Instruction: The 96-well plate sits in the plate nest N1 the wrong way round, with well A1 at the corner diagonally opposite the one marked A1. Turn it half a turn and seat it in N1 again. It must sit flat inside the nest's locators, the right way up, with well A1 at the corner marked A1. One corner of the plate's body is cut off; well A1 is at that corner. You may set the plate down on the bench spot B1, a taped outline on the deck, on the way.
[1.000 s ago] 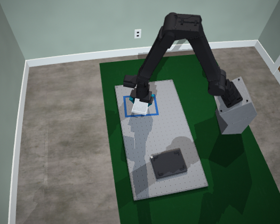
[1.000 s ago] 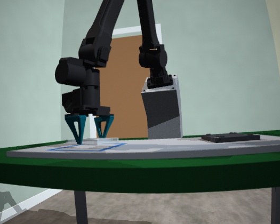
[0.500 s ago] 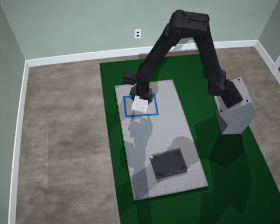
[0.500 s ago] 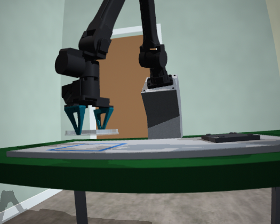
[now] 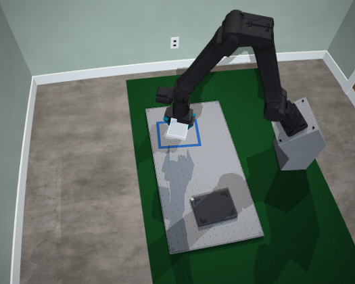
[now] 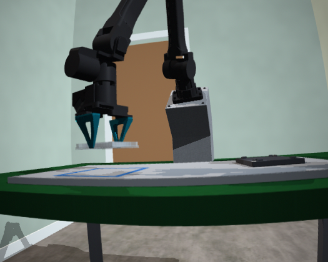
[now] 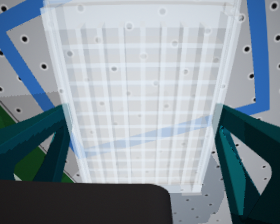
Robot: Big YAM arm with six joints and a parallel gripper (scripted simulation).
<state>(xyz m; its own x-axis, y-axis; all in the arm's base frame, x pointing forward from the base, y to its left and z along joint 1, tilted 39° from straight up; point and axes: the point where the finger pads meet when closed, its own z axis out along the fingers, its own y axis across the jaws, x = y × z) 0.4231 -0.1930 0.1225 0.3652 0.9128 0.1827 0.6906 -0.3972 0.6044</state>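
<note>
The plate nest N1 is 4 cm behind my hand, 38 cm to the left of it and 6 cm below it. The rest, counted from my hand: 96-well plate (1 cm below); A1 label (3 cm ahead, 33 cm to the left, 5 cm below).
</note>
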